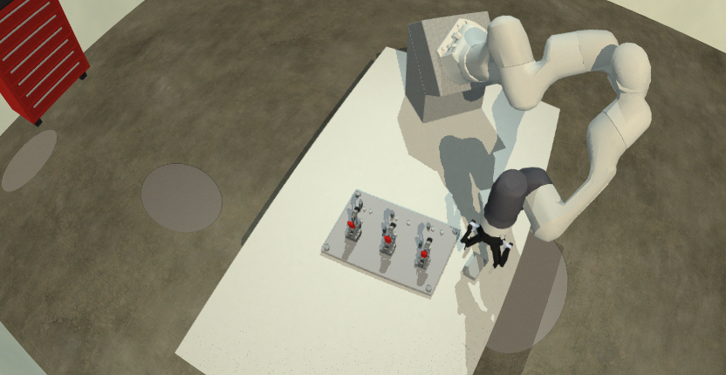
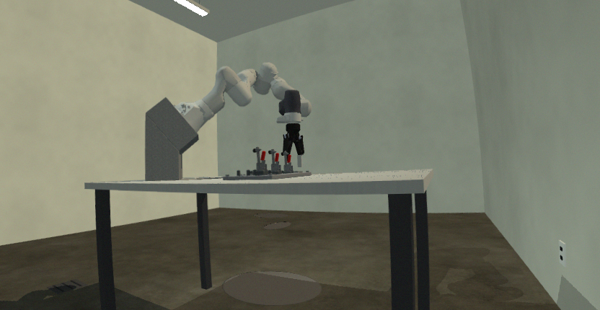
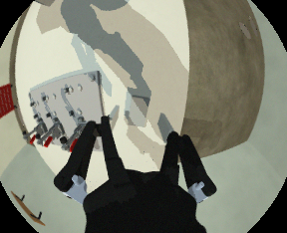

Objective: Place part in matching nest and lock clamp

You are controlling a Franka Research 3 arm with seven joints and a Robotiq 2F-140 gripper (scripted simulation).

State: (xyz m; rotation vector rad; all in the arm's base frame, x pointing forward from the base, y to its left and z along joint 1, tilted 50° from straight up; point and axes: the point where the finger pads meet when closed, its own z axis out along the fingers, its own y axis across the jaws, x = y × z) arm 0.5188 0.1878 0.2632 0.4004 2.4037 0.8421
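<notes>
Now: the pale grey part 60 mm below my hand. Also, from my hand: plate: 40 mm ahead, 260 mm to the right, 60 mm below.
</notes>
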